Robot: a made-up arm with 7 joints. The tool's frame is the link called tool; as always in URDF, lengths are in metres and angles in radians.
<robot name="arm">
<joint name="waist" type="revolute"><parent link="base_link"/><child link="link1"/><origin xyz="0.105 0.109 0.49" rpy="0 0 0"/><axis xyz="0.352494 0.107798 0.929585"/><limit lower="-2.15" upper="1.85"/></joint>
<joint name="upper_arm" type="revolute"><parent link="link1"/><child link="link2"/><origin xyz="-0.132 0.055 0.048" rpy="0 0 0"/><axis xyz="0.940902 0.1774 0.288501"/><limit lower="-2.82" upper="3.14"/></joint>
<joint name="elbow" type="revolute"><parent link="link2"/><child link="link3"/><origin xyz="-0.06 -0.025 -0.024" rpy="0 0 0"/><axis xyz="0.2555 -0.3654 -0.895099"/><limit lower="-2.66" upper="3.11"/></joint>
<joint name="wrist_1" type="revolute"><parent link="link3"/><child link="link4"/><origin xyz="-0.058 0.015 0.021" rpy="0 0 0"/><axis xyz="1 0 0"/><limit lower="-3.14" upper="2.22"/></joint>
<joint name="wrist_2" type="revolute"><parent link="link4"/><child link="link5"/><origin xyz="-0.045 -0.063 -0.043" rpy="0 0 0"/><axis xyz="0 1 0"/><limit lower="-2.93" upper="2.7"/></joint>
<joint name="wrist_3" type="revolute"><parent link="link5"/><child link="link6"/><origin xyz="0.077 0.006 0.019" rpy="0 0 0"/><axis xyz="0 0 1"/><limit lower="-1.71" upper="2.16"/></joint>
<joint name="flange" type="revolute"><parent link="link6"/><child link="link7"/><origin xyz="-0.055 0.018 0.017" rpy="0 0 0"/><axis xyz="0 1 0"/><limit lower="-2.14" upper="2.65"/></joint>
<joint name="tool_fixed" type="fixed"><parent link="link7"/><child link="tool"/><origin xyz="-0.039 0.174 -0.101" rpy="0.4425 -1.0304 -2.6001"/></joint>
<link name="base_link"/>
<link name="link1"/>
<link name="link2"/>
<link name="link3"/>
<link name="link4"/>
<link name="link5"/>
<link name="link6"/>
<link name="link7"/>
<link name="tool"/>
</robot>
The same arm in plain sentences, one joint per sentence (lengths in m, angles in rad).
The arm has seven revolute joints in a row. What follows holds with every joint at zero, and every direction is one of the base frame's.
Joint 1 is mounted 0.1050 m along +x and 0.1090 m along +y and 0.4900 m along +z from the base frame's origin and rotates about the direction (0.352494, 0.107798, 0.929585), from -2.1500 to 1.8500 rad.
Joint 2 is mounted 0.1320 m along -x and 0.0550 m along +y and 0.0480 m along +z from joint 1 and rotates about the direction (0.940902, 0.1774, 0.288501), from -2.8200 to 3.1400 rad.
Joint 3 is mounted 0.0600 m along -x and 0.0250 m along -y and 0.0240 m along -z from joint 2 and rotates about the direction (0.2555, -0.3654, -0.895099), from -2.6600 to 3.1100 rad.
Joint 4 is mounted 0.0580 m along -x and 0.0150 m along +y and 0.0210 m along +z from joint 3 and rotates about +x, from -3.1400 to 2.2200 rad.
Joint 5 is mounted 0.0450 m along -x and 0.0630 m along -y and 0.0430 m along -z from joint 4 and rotates about +y, from -2.9300 to 2.7000 rad.
Joint 6 is mounted 0.0770 m along +x and 0.0060 m along +y and 0.0190 m along +z from joint 5 and rotates about +z, from -1.7100 to 2.1600 rad.
Joint 7 is mounted 0.0550 m along -x and 0.0180 m along +y and 0.0170 m along +z from joint 6 and rotates about +y, from -2.1400 to 2.6500 rad.
The tool frame, which is the frame that the pose is given for, is mounted 0.0390 m along -x and 0.1740 m along +y and 0.1010 m along -z from joint 7; its axes are the base frame's turned by roll 0.4425, pitch -1.0304 and yaw -2.6001 rad (as in URDF: about the fixed x, then y, then z).

